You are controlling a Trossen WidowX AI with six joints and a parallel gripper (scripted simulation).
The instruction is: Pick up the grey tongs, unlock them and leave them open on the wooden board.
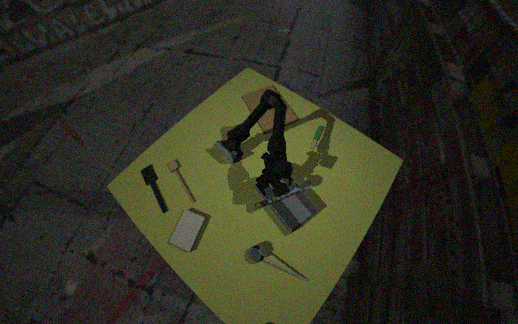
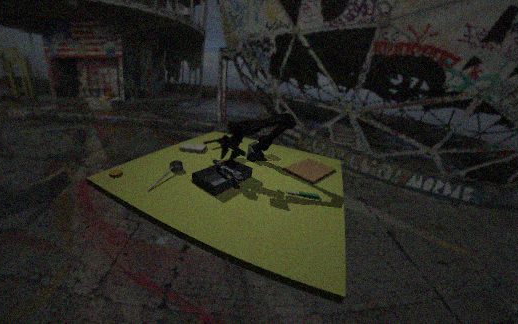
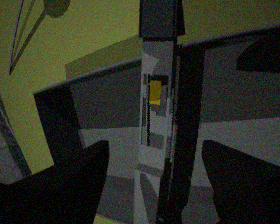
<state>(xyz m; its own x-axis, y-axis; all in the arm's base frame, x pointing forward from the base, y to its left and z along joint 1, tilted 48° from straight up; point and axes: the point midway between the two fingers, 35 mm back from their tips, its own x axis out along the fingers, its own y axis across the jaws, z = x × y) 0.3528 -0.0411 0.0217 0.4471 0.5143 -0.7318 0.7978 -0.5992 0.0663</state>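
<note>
The yellow lock piece is 3 cm to the right of my gripper tip and 3 cm below it. The rest, counted from my gripper tip: green-handled tool 45 cm to the left, 9 cm below, 7 cm behind; roasting tin 7 cm below, 4 cm ahead, 3 cm to the left; white block 44 cm to the right, 21 cm behind, 8 cm below.
</note>
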